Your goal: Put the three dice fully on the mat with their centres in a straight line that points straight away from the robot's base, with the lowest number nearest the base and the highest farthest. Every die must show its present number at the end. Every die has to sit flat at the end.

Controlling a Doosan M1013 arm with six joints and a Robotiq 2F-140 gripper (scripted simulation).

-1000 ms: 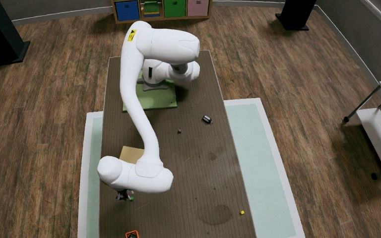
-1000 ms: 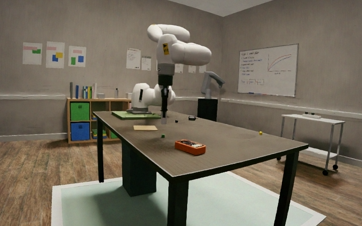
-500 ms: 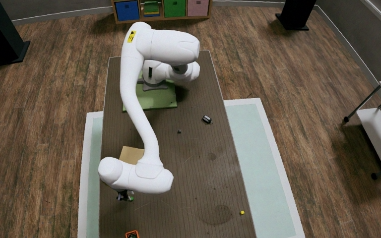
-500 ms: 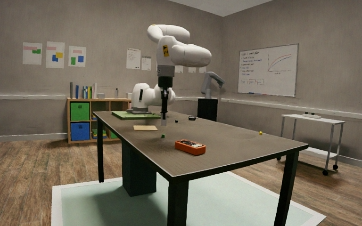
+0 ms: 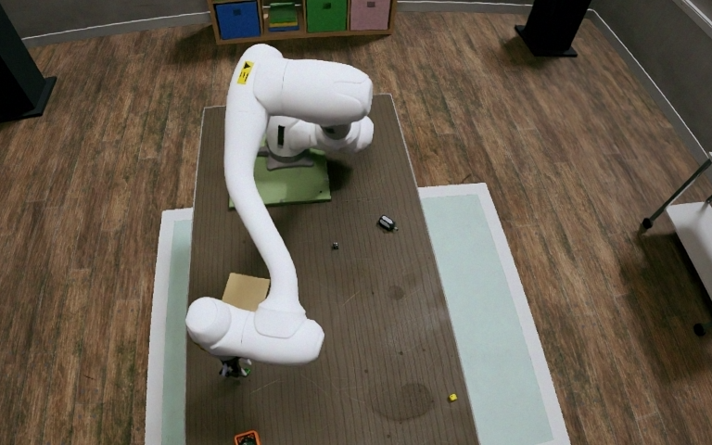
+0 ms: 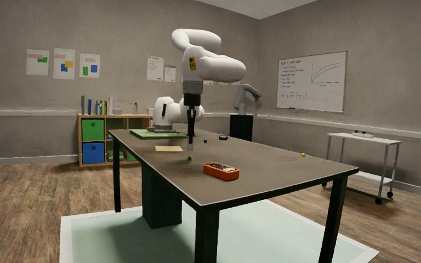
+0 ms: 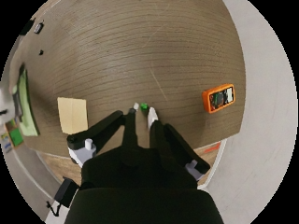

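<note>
Right now the green die is 70 mm below my hand. From my hand the other things lie so: small dark die: 400 mm behind, 330 mm to the left, 70 mm below; then yellow die: 180 mm ahead, 600 mm to the left, 70 mm below; then mat: 250 mm behind, 10 mm to the left, 80 mm below.
</note>
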